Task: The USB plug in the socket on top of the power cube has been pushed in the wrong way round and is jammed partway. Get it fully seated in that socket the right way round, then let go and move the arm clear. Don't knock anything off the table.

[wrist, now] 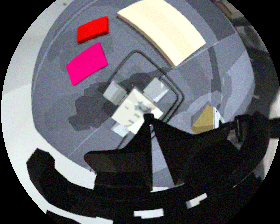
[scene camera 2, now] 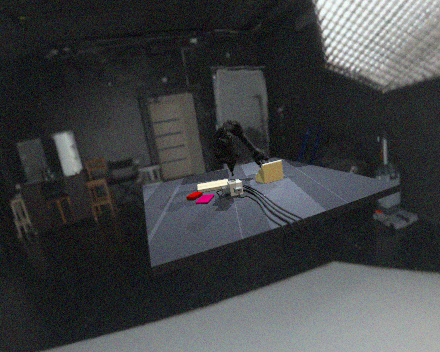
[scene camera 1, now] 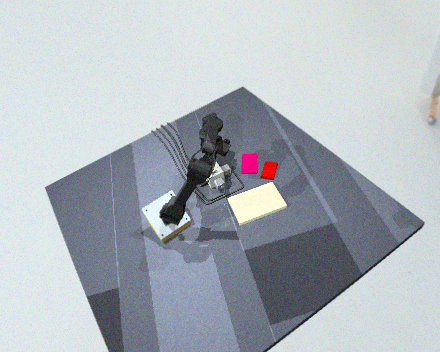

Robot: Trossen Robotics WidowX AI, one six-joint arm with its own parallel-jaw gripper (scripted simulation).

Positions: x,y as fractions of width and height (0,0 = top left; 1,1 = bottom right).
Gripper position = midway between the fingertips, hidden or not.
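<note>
The gripper (wrist: 0.54,0.54) holds a dark USB plug. A white power cube (wrist: 0.45,0.52), a pink block (wrist: 0.33,0.27) and a cream slab (scene camera 1: 0.60,0.57) are visible as well.
</note>
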